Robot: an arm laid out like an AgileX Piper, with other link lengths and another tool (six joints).
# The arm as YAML. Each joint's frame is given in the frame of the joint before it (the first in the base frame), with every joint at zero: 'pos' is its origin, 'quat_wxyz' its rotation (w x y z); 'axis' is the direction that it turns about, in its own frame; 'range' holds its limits. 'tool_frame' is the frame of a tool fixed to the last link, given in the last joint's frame.
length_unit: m
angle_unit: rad
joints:
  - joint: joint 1
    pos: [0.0, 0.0, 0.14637]
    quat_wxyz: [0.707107, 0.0, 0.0, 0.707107]
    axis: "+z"
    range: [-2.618, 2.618]
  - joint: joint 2
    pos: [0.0, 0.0, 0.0]
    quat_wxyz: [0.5, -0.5, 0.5, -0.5]
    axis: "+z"
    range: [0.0, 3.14]
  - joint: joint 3
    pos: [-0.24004, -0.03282, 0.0]
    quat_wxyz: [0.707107, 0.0, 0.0, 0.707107]
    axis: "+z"
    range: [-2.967, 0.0]
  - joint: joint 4
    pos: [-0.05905, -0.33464, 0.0]
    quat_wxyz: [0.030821, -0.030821, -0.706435, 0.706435]
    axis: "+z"
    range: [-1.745, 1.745]
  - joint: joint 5
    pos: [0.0, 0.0, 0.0]
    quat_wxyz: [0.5, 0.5, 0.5, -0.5]
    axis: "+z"
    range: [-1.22, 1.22]
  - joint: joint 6
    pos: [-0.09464, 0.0, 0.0]
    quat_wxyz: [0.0, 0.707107, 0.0, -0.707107]
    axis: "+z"
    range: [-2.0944, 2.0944]
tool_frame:
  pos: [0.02, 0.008, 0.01]
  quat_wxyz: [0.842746, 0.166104, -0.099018, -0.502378]
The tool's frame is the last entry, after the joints.
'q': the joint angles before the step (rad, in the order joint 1, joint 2, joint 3, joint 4, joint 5, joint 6). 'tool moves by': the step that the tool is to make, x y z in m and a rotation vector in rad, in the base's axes. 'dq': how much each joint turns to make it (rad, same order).
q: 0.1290 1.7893 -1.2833 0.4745 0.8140 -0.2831
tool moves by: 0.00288 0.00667 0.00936 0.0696 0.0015 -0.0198
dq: 0.0000 0.0001 -0.0242 0.0713 0.0190 0.0001
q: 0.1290 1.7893 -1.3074 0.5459 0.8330 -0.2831
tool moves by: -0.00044 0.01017 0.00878 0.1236 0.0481 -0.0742
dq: 0.0000 0.0000 -0.0193 0.1071 0.0306 0.0607
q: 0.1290 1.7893 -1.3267 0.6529 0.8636 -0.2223
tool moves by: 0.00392 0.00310 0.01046 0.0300 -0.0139 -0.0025
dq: -0.0001 0.0000 -0.0273 0.0270 0.0123 0.0000
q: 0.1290 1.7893 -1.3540 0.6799 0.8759 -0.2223
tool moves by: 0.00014 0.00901 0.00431 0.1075 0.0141 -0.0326
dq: 0.0000 0.0001 -0.0001 0.1169 0.0044 -0.0060
